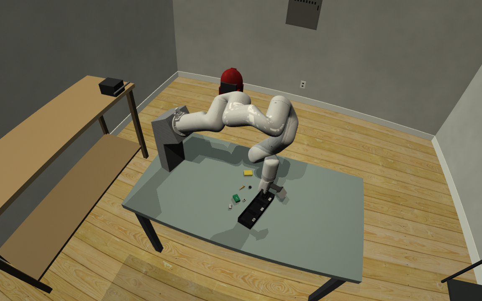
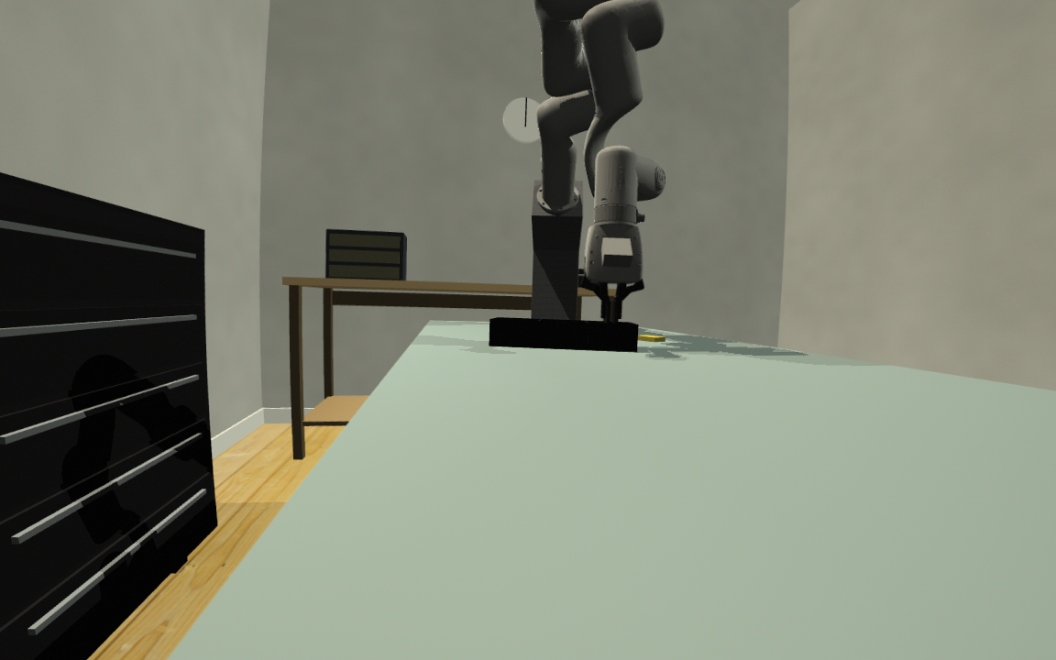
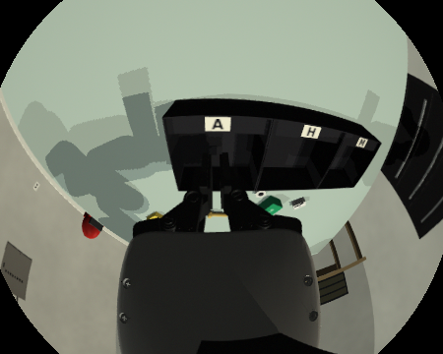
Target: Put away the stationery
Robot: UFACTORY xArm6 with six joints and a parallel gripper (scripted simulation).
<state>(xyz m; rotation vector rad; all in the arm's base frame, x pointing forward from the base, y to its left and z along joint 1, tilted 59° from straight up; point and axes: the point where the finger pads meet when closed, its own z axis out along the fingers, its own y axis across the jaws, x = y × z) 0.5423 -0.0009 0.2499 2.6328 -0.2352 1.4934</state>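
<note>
Right now the yellow block is 18 cm to the left of my hand, 13 cm behind it and 6 cm below it. The rest, counted from my hand: black item: 9 cm behind, 7 cm to the left, 6 cm below; bin rack: 8 cm to the right, 4 cm below, 3 cm behind; white ring: 11 cm behind, 6 cm below, 3 cm to the right.
</note>
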